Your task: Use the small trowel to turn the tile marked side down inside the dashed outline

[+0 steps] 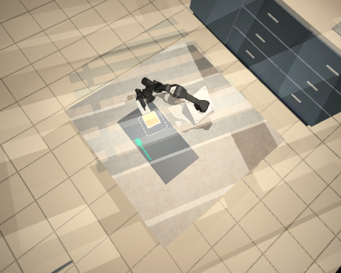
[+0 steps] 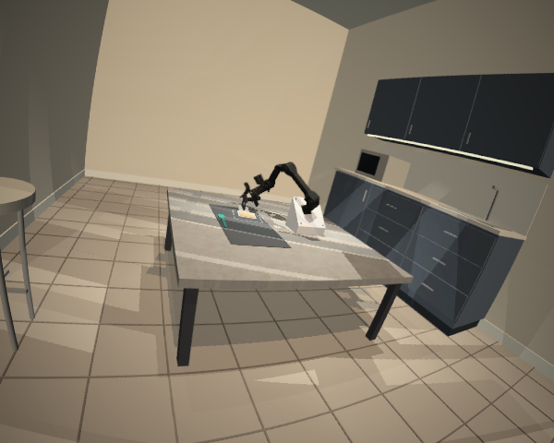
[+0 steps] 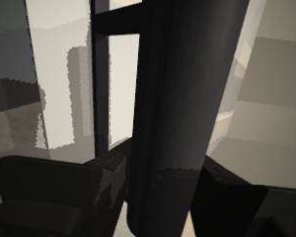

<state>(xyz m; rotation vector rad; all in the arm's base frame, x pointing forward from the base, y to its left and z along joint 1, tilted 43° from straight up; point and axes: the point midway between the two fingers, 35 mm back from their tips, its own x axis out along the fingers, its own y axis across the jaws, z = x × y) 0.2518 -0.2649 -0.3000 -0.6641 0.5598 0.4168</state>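
Now: the teal flat tool 260 mm ahead of my gripper tip, 300 mm to the left of it and 50 mm below it. Also, from my gripper tip: trowel 20 mm behind, 10 mm to the left, 10 mm below; tile 30 mm ahead, 190 mm to the left, 50 mm below; grey mat 120 mm ahead, 340 mm to the left, 70 mm below.
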